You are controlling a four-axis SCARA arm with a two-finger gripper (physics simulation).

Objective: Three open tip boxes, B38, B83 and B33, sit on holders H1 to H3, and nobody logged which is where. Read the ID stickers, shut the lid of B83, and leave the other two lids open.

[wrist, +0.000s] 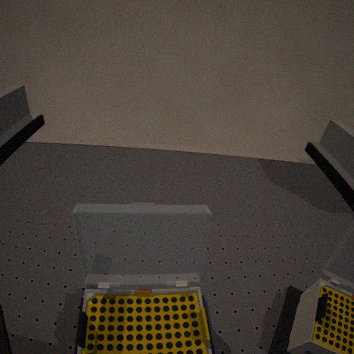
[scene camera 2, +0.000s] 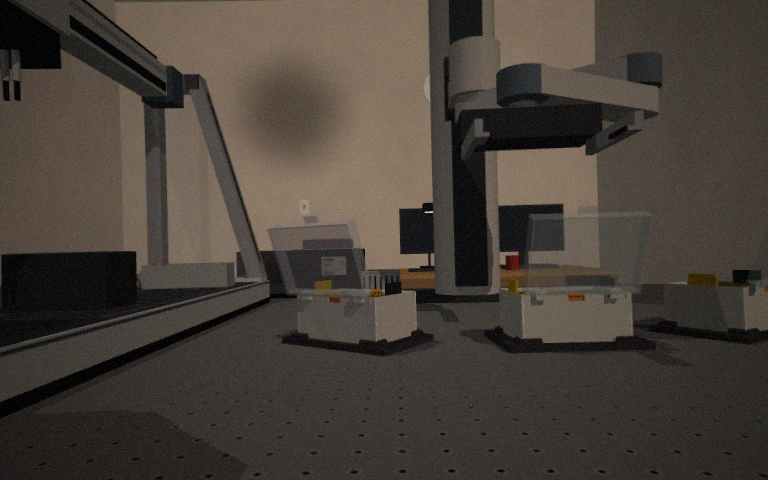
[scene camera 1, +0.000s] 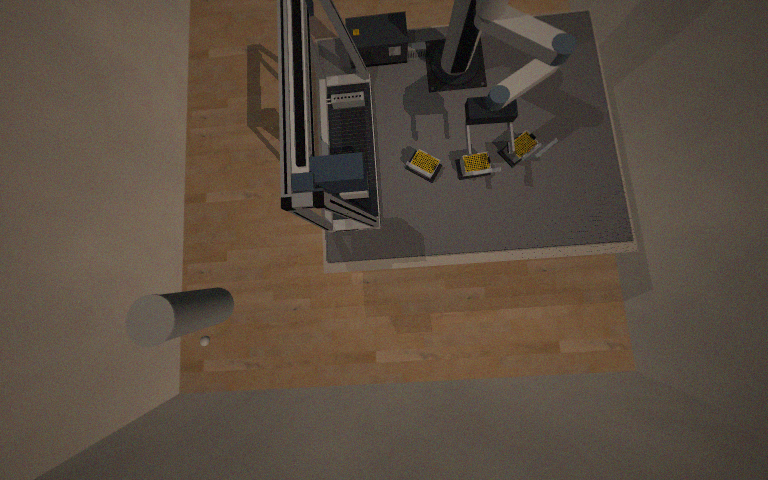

Path:
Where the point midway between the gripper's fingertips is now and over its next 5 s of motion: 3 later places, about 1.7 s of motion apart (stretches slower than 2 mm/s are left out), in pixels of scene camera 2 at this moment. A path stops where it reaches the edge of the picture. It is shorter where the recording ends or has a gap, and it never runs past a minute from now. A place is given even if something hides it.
The gripper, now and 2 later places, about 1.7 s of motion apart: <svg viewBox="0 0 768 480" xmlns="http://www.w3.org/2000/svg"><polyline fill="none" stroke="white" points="557,124 575,174 548,144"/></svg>

